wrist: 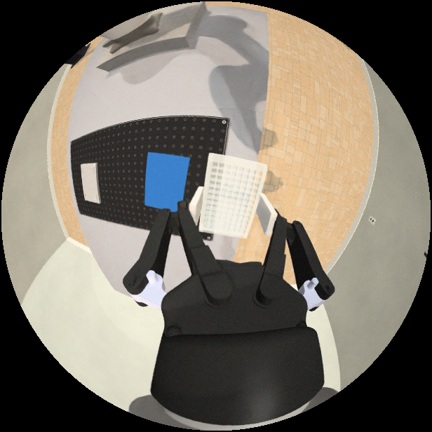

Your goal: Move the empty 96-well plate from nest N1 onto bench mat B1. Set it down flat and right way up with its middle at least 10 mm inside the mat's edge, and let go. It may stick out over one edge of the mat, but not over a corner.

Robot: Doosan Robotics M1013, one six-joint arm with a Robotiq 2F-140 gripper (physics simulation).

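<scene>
The white 96-well plate (233, 196) is held between the two pale finger pads of my gripper (230, 198), which is shut on it by its long sides. The plate looks level and is raised above the bench, over the right end of the black board and the bench edge as seen in the view. The blue bench mat B1 (167, 181) lies on the board, to the left of the plate and apart from it in the view. The pale nest N1 (90, 183) sits near the board's left end, with no plate on it.
The black perforated board (120, 135) lies on the grey bench (150, 97). A grey walled object (150, 52) stands at the top of the view. Tan tiled floor (320, 125) runs beyond the bench's right edge. Shadows fall across the bench at upper right.
</scene>
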